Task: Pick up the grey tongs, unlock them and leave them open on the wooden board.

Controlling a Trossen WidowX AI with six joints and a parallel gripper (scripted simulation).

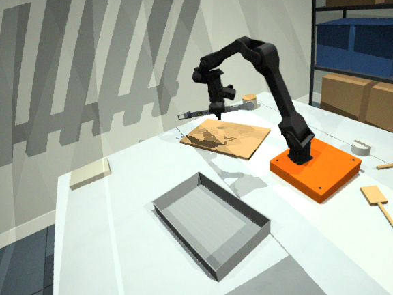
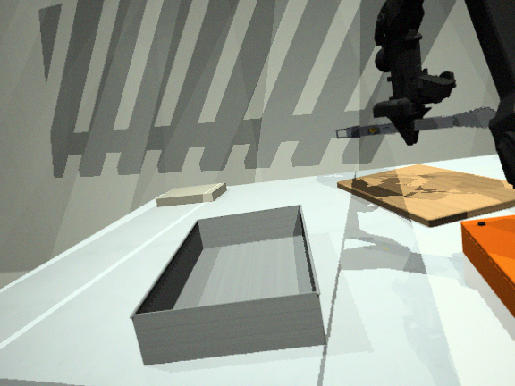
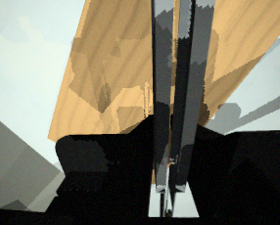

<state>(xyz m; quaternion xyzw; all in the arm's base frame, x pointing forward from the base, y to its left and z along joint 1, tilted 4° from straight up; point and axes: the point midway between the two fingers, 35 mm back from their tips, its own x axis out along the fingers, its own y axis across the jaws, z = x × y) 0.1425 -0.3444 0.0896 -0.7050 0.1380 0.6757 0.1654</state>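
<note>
My gripper tip is 10 cm above the wooden board, 1 cm to the left of it and 1 cm past it. Round my gripper tip: cream block 62 cm ahead, 9 cm below, 7 cm to the right; then wooden-lidded jar 28 cm behind, 22 cm to the right, 7 cm below; then roasting tin 40 cm to the left, 23 cm ahead, 8 cm below.
</note>
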